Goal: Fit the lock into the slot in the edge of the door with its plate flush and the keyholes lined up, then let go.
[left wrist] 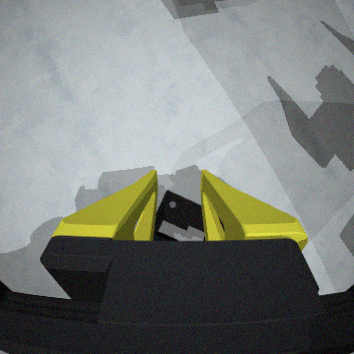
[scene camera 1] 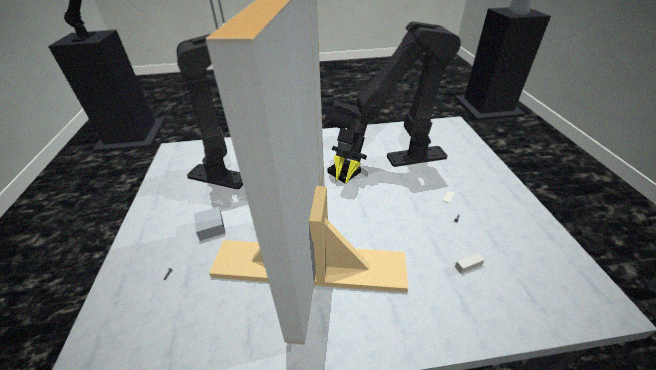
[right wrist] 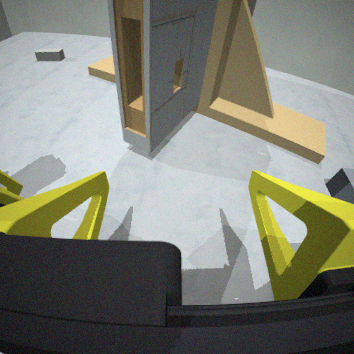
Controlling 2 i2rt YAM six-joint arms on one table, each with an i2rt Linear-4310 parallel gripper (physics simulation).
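Frame: origin at the left arm's base, x ahead, y left, z up, level; metres.
Where they show: left gripper, fingertip midpoint: [left wrist: 178, 177] [scene camera 1: 341, 181]; right gripper, fingertip midpoint: [right wrist: 178, 178]; left arm's base, origin of the base link: [scene camera 1: 416, 157]; right arm's base, origin of the base link: [scene camera 1: 218, 177].
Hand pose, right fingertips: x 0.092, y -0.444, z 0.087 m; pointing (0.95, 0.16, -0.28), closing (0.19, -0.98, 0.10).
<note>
Each offset is from my right fingertips to the top centre of the thing. "spot": to the spot under its first point.
The grey door [scene camera 1: 271, 147] stands upright in a tan wooden stand [scene camera 1: 348, 264] in the middle of the table. Its edge slot @(spot: 0.106 m ahead, 0.069 m left, 0.017 m up) [right wrist: 131, 70] and the keyhole @(spot: 0.148 m ahead, 0.029 m left, 0.003 m up) [right wrist: 178, 73] in its face show in the right wrist view. The black lock @(0.066 m back, 0.179 m left, 0.061 m down) [scene camera 1: 344, 172] lies on the table behind the door. My left gripper [scene camera 1: 345, 175] points down right over it, fingers drawn narrow. In the left wrist view, part of the lock [left wrist: 179, 215] shows through the gap between the fingers [left wrist: 179, 175]; I see no grip on it. My right gripper [right wrist: 178, 178] is wide open and empty, low over the table, facing the slot.
A grey block @(0.085 m ahead, 0.238 m right, 0.051 m down) [scene camera 1: 209, 223] lies left of the stand and shows far off in the right wrist view [right wrist: 49, 55]. A white block @(0.355 m ahead, 0.381 m left, 0.066 m down) [scene camera 1: 470, 262], a small cream plate @(0.121 m ahead, 0.452 m left, 0.085 m down) [scene camera 1: 448, 197] and a screw @(0.207 m ahead, 0.432 m left, 0.077 m down) [scene camera 1: 456, 218] lie at the right. Another screw @(0.219 m ahead, 0.331 m right, 0.077 m down) [scene camera 1: 167, 273] lies at the far left.
</note>
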